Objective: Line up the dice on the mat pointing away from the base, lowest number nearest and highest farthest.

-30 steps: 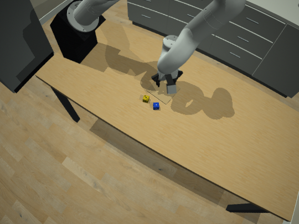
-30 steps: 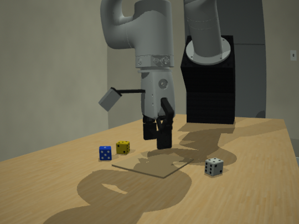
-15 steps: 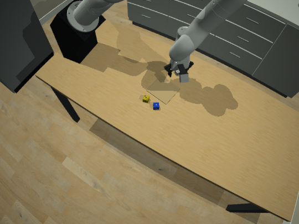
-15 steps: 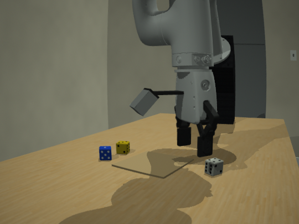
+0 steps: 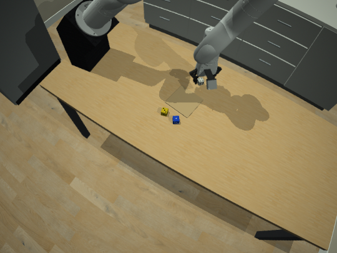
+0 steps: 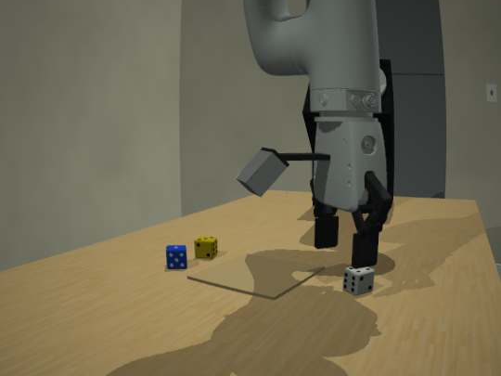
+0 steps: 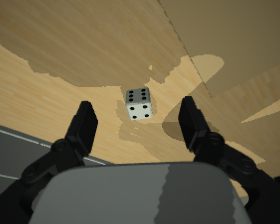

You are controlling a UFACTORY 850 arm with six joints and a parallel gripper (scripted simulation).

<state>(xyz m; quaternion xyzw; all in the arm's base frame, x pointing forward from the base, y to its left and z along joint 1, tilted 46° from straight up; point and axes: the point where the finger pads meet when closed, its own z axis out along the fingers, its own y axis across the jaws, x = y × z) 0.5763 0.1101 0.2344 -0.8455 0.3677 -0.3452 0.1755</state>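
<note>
The white die lies 2 cm behind my hand, 2 cm to the left of it and 5 cm below it. Also, from my hand: tan mat (4 cm behind, 13 cm to the right, 6 cm below); then blue die (2 cm behind, 25 cm to the right, 5 cm below); then yellow die (9 cm behind, 24 cm to the right, 5 cm below).
</note>
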